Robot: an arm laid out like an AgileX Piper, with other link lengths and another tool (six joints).
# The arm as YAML. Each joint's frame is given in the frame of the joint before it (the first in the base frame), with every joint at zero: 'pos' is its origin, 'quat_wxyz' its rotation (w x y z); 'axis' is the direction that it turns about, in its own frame. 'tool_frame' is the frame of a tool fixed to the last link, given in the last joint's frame.
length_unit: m
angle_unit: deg
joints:
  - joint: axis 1
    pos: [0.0, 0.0, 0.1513]
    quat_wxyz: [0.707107, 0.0, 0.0, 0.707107]
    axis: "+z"
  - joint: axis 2
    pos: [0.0, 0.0, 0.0]
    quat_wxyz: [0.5, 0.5, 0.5, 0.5]
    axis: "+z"
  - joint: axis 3
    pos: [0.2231, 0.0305, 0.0]
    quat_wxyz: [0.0, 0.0, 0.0, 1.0]
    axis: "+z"
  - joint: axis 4
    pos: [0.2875, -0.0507, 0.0]
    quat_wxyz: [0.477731, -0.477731, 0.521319, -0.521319]
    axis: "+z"
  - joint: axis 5
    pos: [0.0, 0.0, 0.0]
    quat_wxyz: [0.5, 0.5, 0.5, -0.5]
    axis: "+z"
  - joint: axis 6
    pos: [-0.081, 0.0, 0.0]
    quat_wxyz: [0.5, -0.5, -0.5, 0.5]
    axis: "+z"
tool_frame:
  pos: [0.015, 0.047, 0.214]
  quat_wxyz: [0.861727, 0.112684, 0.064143, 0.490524]
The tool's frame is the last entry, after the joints.
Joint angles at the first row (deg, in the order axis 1, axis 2, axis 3, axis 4, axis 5, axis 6):
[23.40 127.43 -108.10 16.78 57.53 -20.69]
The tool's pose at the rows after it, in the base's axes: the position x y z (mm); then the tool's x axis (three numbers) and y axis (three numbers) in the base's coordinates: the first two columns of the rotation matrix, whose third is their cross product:
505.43, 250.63, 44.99, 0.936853, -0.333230, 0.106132, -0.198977, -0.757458, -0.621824
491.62, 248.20, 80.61, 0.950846, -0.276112, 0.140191, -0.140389, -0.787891, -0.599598
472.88, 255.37, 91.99, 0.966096, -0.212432, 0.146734, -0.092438, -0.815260, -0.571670
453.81, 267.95, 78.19, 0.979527, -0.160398, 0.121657, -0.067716, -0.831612, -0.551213
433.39, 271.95, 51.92, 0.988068, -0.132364, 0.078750, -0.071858, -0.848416, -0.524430
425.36, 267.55, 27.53, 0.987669, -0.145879, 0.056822, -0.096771, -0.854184, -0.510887
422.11, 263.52, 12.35, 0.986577, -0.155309, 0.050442, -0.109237, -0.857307, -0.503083
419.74, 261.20, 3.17, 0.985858, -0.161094, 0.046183, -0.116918, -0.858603, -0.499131
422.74, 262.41, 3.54, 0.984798, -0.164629, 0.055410, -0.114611, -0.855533, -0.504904
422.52, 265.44, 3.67, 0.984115, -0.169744, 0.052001, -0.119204, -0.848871, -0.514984
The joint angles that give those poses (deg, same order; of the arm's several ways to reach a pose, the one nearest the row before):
[23.67 121.07 -108.33 14.91 62.18 -21.98]
[24.64 116.39 -108.47 12.77 66.84 -23.01]
[26.68 114.06 -107.92 11.30 69.82 -23.87]
[28.82 113.85 -105.81 11.21 70.17 -24.59]
[30.36 113.85 -101.84 11.21 69.37 -24.69]
[30.57 113.85 -97.57 11.21 66.53 -24.16]
[30.57 113.85 -94.77 11.09 64.28 -23.98]
[30.57 113.85 -93.06 11.08 62.88 -23.88]
[30.57 113.85 -92.92 11.09 62.06 -23.84]
[30.57 113.85 -92.83 11.77 61.68 -23.84]

